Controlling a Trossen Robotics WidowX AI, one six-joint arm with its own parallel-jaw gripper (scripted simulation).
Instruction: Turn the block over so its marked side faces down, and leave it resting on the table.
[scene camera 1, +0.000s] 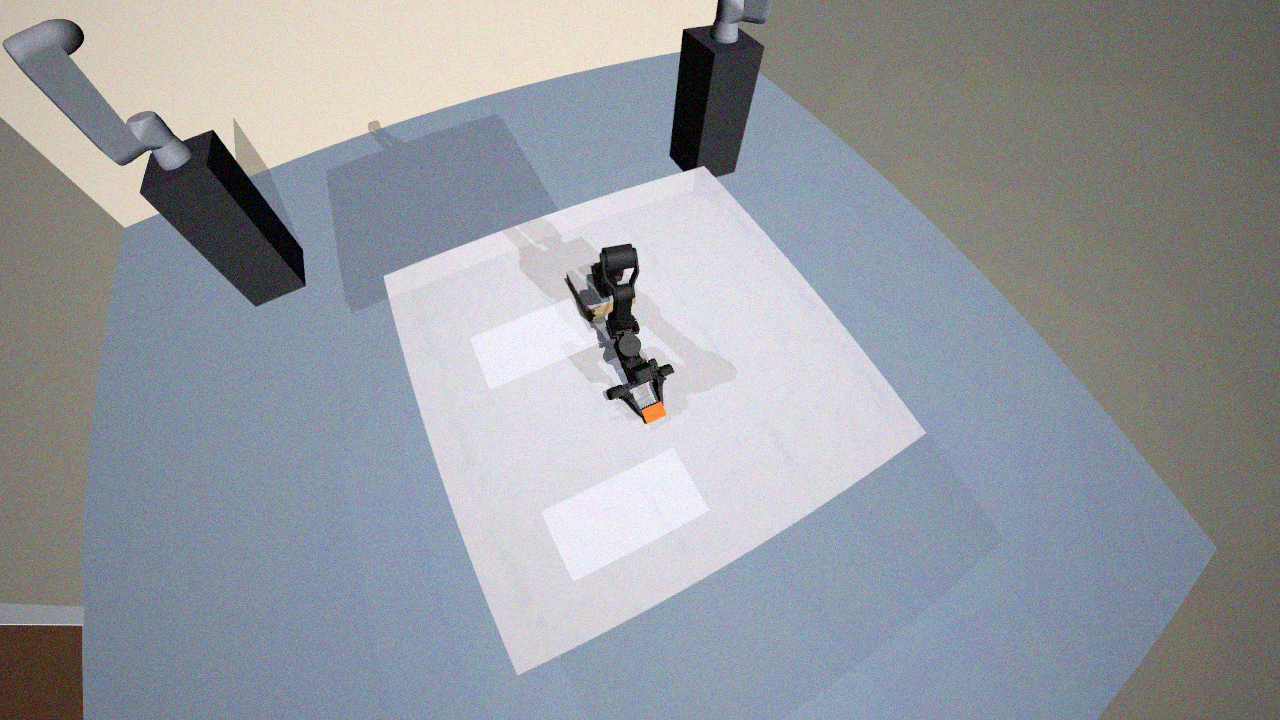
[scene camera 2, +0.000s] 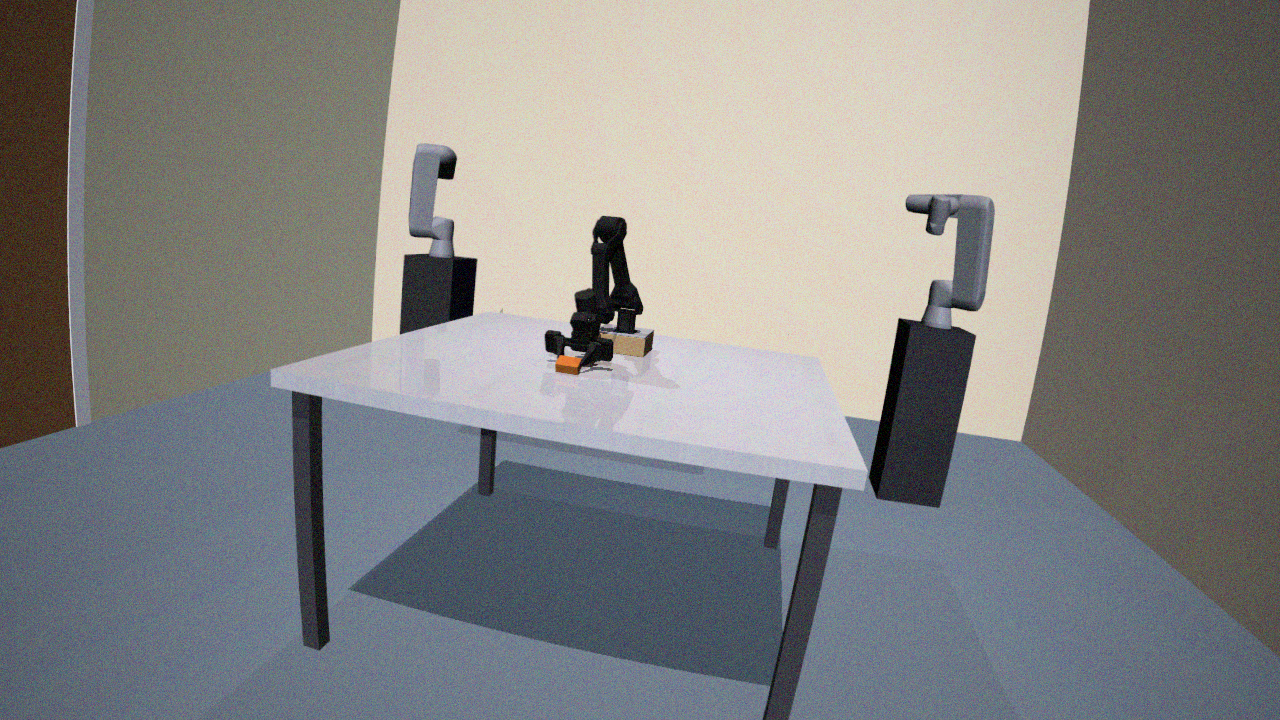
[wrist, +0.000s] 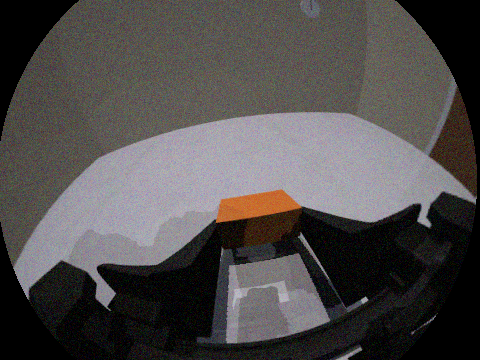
Observation:
I see my gripper (scene camera 2: 569, 363) and a block (wrist: 267, 217).
My gripper shows as well in scene camera 1 (scene camera 1: 652, 410) and in the wrist view (wrist: 257, 218).

